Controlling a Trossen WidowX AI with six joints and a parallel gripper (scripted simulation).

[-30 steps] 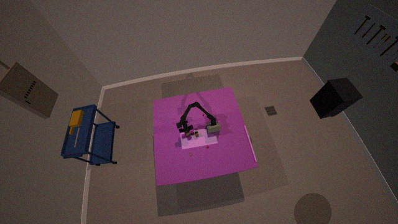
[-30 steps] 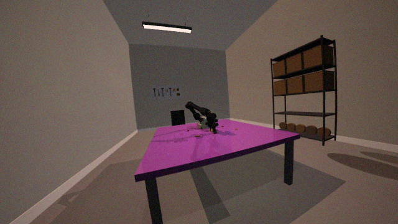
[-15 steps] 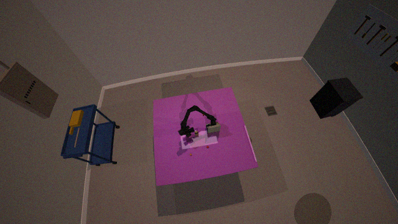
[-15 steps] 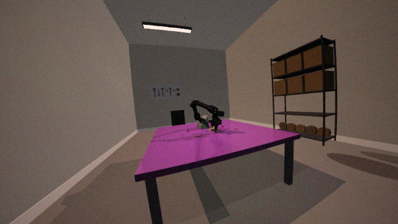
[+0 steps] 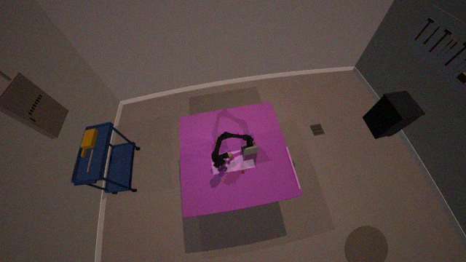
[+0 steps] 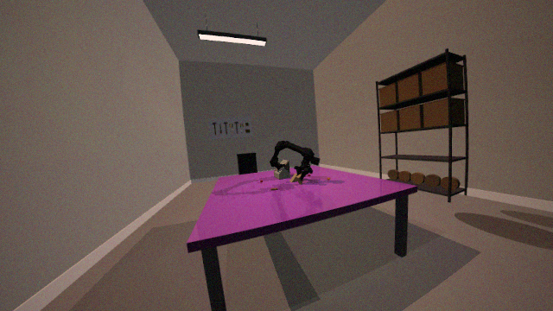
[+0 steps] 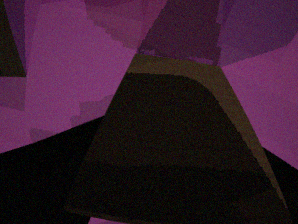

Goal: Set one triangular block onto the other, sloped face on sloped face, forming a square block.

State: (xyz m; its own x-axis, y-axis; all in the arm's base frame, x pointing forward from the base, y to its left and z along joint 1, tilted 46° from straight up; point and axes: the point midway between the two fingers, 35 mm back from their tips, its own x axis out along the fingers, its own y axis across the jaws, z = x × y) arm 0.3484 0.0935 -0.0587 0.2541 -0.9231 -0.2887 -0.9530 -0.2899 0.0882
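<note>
My gripper tip is now 1 cm below the triangular block. Also, from my gripper tip: tan block 22 cm to the right, 6 cm ahead, 4 cm below.
</note>
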